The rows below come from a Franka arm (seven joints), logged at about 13 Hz.
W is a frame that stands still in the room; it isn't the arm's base.
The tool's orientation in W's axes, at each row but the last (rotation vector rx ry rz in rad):
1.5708, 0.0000, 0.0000
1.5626, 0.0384, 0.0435
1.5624, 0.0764, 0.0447
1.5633, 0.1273, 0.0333
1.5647, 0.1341, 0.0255
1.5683, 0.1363, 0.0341
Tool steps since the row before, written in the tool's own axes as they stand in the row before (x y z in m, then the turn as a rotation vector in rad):
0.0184, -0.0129, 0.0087, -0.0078, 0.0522, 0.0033
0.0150, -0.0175, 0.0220, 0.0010, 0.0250, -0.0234
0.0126, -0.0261, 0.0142, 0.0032, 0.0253, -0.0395
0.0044, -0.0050, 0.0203, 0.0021, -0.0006, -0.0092
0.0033, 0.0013, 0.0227, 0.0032, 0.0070, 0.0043
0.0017, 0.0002, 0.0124, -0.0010, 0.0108, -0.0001
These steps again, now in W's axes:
0.0184, -0.0087, -0.0129, -0.0078, -0.0033, 0.0522
0.0162, -0.0213, -0.0173, -0.0003, 0.0236, 0.0248
0.0131, -0.0134, -0.0263, 0.0006, 0.0398, 0.0250
0.0061, -0.0198, -0.0052, 0.0011, 0.0094, -0.0007
0.0057, -0.0222, 0.0011, 0.0041, -0.0039, 0.0068
0.0030, -0.0121, 0.0000, -0.0003, 0.0000, 0.0108

